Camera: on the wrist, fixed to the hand. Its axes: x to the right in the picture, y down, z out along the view.
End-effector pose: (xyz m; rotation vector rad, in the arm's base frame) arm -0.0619 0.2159 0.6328 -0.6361 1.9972 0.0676
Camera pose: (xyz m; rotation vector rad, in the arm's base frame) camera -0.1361 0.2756 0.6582 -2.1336 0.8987 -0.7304
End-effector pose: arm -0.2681 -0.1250 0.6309 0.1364 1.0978 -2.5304
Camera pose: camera -0.2240 -0.1302 0.5429 0.6856 -0.8662 1.7031
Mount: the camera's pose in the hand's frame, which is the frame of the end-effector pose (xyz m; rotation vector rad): -0.0185 0.0801 -0.0543 -0.1725 -0.0413 -1.6659
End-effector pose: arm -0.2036 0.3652 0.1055 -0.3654 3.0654 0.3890
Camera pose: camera -0.2045 0.4312 0.1786 -2.3647 1.6521 0.4406
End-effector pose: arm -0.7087 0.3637 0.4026 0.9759 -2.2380 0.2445
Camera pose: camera -0.7285 0.4531 0.4389 2.2765 -0.8231 -0.6846
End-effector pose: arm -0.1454 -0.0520 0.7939 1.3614 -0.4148 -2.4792
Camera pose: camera -0.0812 -0.1248 0.8106 -0.9529 -0.7605 1.6841
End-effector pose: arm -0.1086 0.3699 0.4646 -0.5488 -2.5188 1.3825
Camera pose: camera -0.0548 0.4428 0.4258 1.2916 -1.9031 0.4387
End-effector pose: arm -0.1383 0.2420 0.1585 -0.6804 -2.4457 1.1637
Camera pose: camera -0.0744 0.3095 0.1260 1.1996 -2.0099 0.2159
